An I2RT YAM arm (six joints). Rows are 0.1 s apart.
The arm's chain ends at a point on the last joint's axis. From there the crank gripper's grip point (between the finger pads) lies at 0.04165 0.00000 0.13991 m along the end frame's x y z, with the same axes.
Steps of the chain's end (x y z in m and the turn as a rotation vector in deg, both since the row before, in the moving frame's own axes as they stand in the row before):
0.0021, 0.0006, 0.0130, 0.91, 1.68, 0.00
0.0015, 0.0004, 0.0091, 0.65, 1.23, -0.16
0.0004, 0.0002, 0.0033, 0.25, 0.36, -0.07
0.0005, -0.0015, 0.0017, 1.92, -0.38, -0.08
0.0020, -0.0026, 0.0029, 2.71, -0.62, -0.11
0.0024, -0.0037, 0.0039, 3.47, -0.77, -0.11
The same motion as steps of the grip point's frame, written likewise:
0.0062, -0.0016, 0.0117, 0.91, 1.68, 0.00
0.0045, -0.0013, 0.0082, 0.65, 1.23, -0.16
0.0013, -0.0005, 0.0030, 0.25, 0.36, -0.07
-0.0004, -0.0062, 0.0019, 1.92, -0.38, -0.08
0.0005, -0.0093, 0.0032, 2.71, -0.62, -0.11
0.0005, -0.0123, 0.0042, 3.47, -0.77, -0.11

